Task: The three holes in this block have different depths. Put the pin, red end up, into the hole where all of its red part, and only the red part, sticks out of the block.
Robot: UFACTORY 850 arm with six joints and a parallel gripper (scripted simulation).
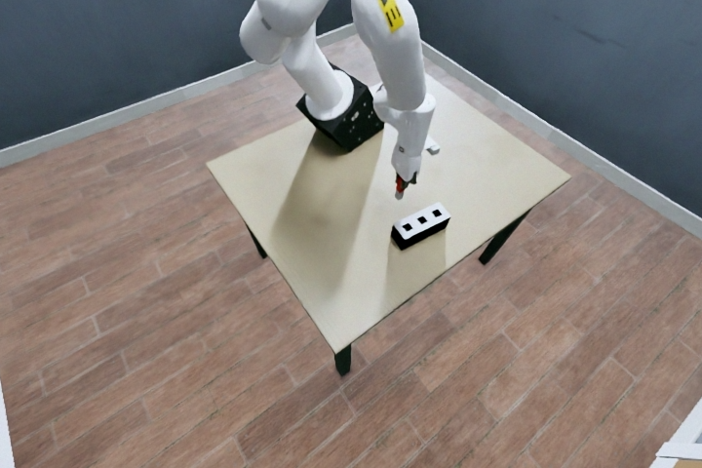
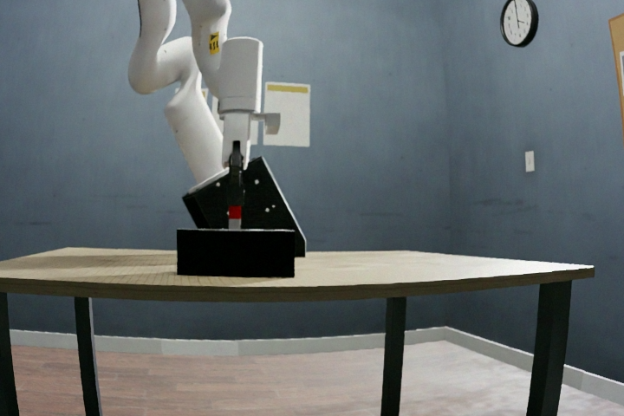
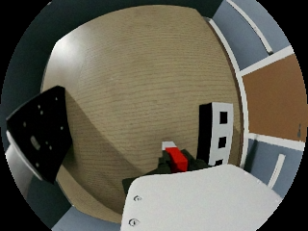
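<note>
Now: hand 130 mm short of the black block, 40 mm to the left of it and 100 mm above it. Also, from my hand: pin: 10 mm below.
</note>
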